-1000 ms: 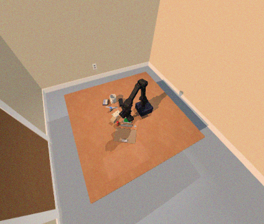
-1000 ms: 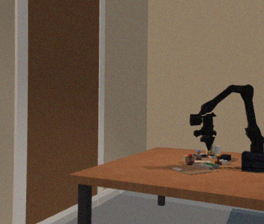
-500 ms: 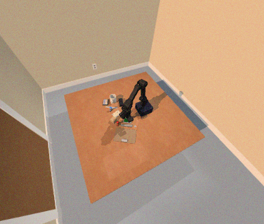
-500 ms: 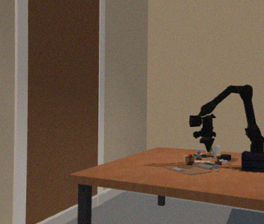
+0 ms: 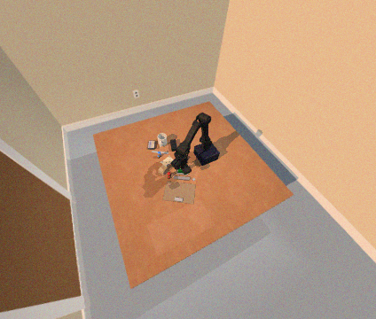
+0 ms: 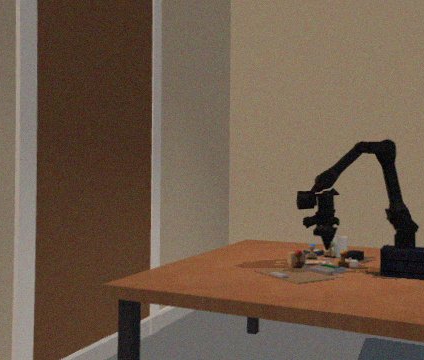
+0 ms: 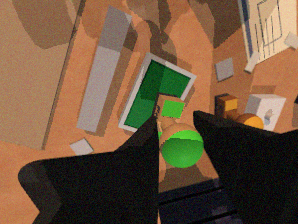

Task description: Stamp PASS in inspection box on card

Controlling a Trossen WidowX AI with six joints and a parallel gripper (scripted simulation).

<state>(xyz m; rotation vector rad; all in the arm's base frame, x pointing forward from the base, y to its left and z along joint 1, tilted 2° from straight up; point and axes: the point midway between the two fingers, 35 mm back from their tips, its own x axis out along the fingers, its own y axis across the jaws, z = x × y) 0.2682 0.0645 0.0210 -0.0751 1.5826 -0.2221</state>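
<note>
My gripper tip is now 7 cm above the green ink pad and 1 cm past it. Also, from my gripper tip: orange-knobbed stamp (9 cm to the right, 6 cm below, 5 cm behind); green-knobbed stamp (1 cm below, 1 cm behind); long grey bar (7 cm below, 5 cm to the left, 3 cm ahead).
</note>
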